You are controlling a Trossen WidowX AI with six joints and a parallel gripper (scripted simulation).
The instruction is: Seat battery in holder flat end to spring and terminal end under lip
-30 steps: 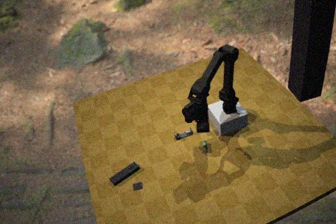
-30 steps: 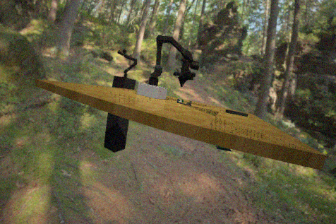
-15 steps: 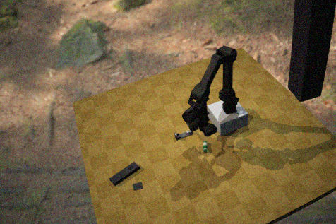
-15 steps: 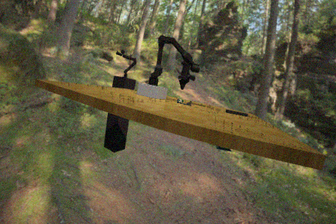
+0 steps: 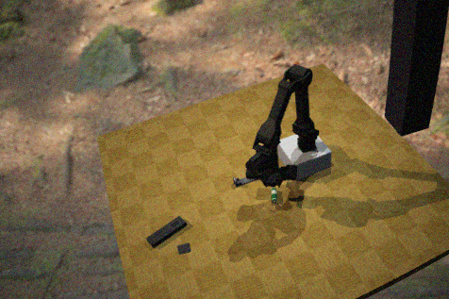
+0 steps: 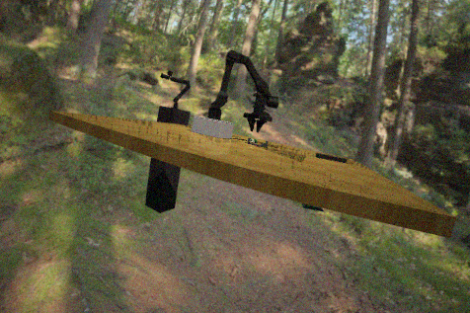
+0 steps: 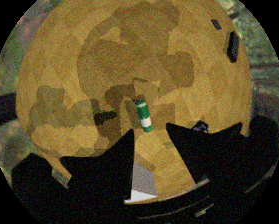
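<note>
The battery lies 5 cm below my gripper tip. Also, from my gripper tip: black square piece: 39 cm ahead, 13 cm to the left, 6 cm below; long black bar: 44 cm ahead, 4 cm to the left, 4 cm below.
</note>
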